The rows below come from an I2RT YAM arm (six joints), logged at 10 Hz.
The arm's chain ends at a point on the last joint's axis. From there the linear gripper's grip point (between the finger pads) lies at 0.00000 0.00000 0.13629 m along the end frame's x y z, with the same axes.
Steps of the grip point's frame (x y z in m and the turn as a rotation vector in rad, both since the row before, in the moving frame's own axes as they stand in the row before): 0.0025, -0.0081, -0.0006, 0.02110, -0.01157, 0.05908; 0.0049, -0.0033, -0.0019, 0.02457, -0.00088, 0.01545; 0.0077, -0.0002, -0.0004, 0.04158, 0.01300, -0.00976; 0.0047, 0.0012, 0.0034, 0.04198, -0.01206, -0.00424; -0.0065, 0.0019, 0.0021, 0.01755, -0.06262, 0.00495
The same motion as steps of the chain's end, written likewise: 0.0040, -0.0052, -0.0006, 0.02110, -0.01157, 0.05908; 0.0050, 0.0000, -0.0019, 0.02457, -0.00088, 0.01545; 0.0060, 0.0055, -0.0003, 0.04158, 0.01300, -0.00976; 0.0064, 0.0069, 0.0035, 0.04198, -0.01206, -0.00424; 0.0020, 0.0043, 0.0024, 0.01755, -0.06262, 0.00495
